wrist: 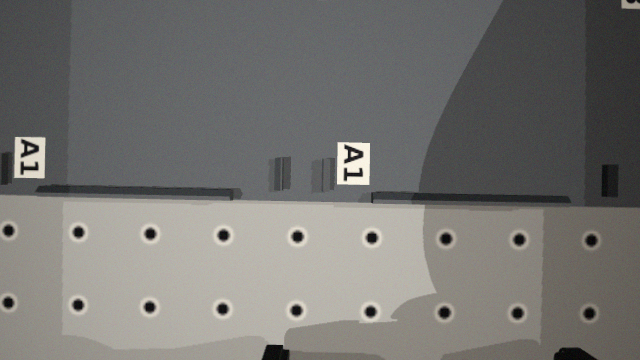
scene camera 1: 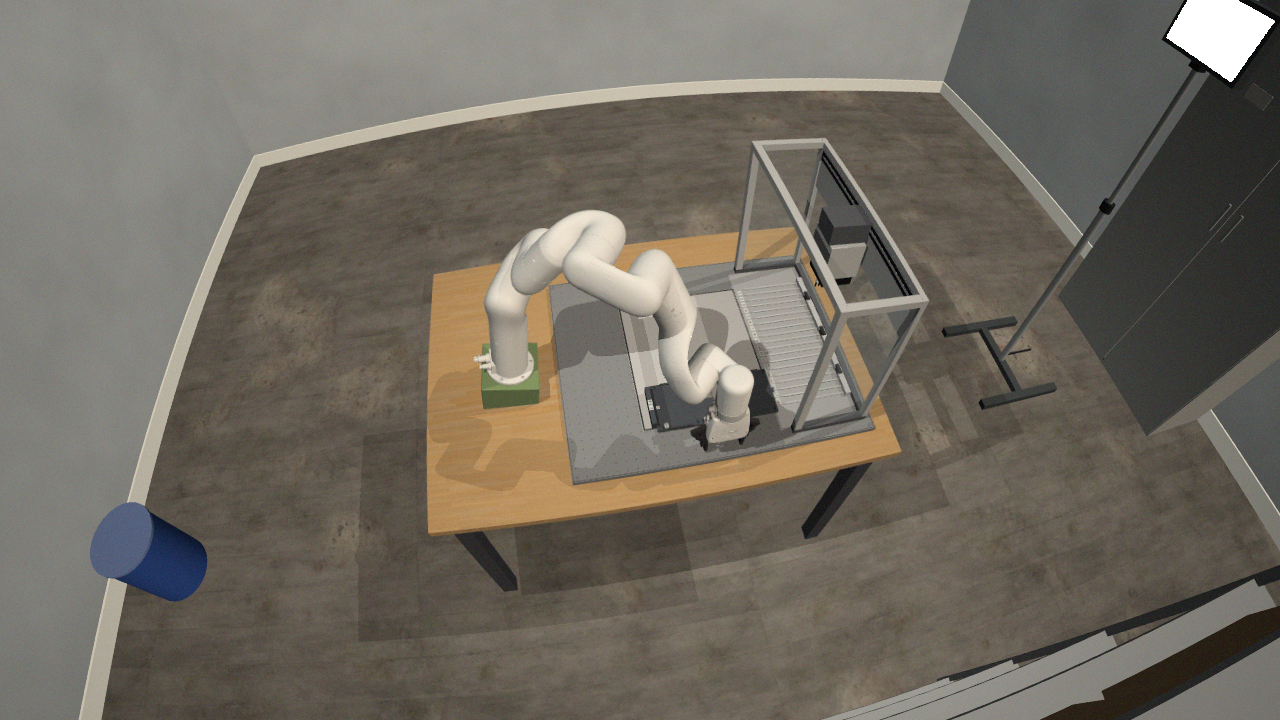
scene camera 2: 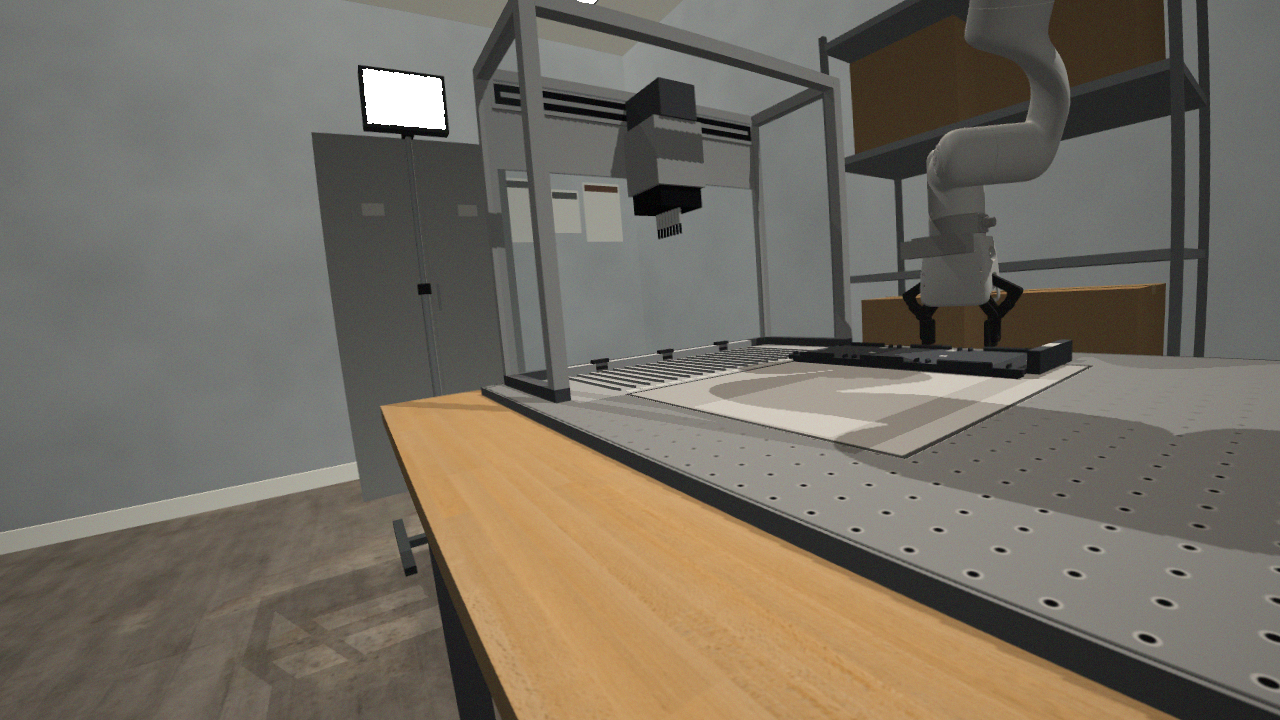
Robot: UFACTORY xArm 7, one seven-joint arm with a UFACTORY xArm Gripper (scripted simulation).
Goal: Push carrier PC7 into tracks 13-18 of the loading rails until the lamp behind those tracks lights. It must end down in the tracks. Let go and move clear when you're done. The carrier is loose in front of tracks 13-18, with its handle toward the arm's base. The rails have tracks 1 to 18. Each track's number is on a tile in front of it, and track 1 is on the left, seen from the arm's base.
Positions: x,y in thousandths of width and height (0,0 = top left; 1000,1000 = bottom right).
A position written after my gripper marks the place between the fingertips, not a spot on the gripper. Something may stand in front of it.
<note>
In view: my gripper (scene camera 2: 749,480), a carrier PC7 (scene camera 2: 784,503) and a dark pipetting head (scene camera 2: 517,209).
The carrier PC7 also shows in the wrist view (wrist: 755,307) and in scene camera 1 (scene camera 1: 525,574). My gripper also shows in scene camera 1 (scene camera 1: 564,615). The dark pipetting head shows as well in scene camera 1 (scene camera 1: 660,362).
</note>
